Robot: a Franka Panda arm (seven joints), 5 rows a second.
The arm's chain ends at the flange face. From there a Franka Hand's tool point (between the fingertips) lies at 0.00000 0.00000 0.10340 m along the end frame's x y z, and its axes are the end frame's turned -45 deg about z.
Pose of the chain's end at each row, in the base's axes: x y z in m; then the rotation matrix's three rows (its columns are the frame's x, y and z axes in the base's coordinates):
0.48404, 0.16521, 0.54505; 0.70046, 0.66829, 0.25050; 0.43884, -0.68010, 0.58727; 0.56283, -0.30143, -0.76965
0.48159, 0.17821, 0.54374; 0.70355, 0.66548, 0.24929; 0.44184, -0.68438, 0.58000; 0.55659, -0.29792, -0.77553
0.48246, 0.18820, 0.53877; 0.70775, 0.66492, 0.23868; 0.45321, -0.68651, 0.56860; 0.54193, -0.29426, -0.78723
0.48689, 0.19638, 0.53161; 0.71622, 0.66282, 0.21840; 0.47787, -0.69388, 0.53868; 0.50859, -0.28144, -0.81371
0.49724, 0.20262, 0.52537; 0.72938, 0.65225, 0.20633; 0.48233, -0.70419, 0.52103; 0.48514, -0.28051, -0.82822
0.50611, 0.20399, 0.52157; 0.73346, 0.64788, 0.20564; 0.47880, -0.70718, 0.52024; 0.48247, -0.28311, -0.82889
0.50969, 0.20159, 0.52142; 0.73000, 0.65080, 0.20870; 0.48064, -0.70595, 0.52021; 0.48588, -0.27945, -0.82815
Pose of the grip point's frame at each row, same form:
0.50994, 0.22593, 0.46547; 0.02275, 0.96785, 0.25050; 0.79121, -0.17060, 0.58727; 0.61112, 0.18484, -0.76965
0.50737, 0.23818, 0.46355; 0.02692, 0.96805, 0.24929; 0.79636, -0.17150, 0.58000; 0.60423, 0.18291, -0.77553
0.50714, 0.24699, 0.45737; 0.03029, 0.97062, 0.23868; 0.80590, -0.16497, 0.56860; 0.59128, 0.17513, -0.78723
0.50947, 0.25208, 0.44747; 0.03776, 0.97513, 0.21840; 0.82855, -0.15274, 0.53868; 0.55864, 0.16062, -0.81371
0.51857, 0.25649, 0.43973; 0.05454, 0.97696, 0.20633; 0.83900, -0.15688, 0.52103; 0.54140, 0.14470, -0.82822
0.52737, 0.25778, 0.43586; 0.06051, 0.97675, 0.20564; 0.83861, -0.16149, 0.52024; 0.54135, 0.14097, -0.82889
0.53127, 0.25538, 0.43579; 0.05600, 0.97637, 0.20870; 0.83905, -0.15932, 0.52021; 0.54117, 0.14597, -0.82815

